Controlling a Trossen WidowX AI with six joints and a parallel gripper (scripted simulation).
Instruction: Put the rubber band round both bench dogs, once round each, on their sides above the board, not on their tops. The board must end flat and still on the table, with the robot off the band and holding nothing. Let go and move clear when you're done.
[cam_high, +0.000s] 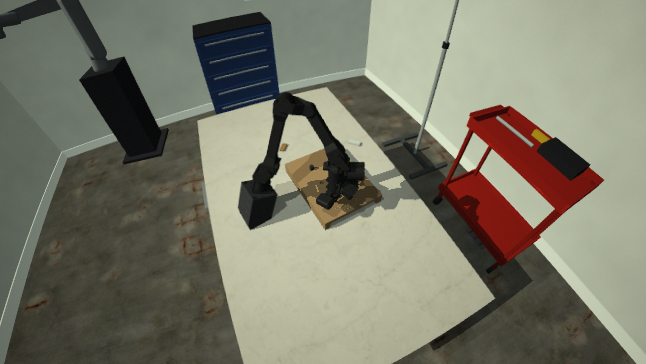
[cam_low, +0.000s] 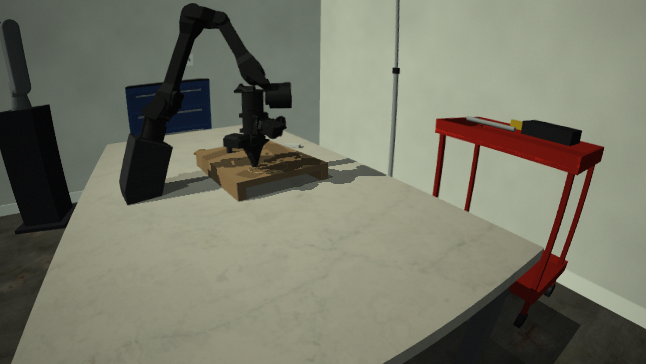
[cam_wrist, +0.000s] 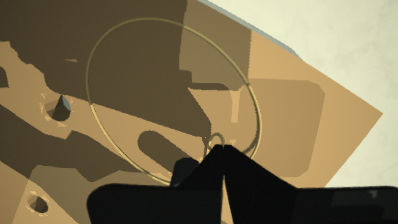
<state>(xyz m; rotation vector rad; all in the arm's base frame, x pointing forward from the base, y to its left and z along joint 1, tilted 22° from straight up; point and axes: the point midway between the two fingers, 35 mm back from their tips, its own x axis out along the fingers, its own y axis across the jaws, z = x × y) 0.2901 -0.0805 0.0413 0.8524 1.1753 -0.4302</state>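
The wooden board is 140 mm to the left of my hand, 60 mm below it and 20 mm ahead of it. From my hand the other things lie so: rubber band (390 mm to the left, 220 mm ahead, 90 mm below).
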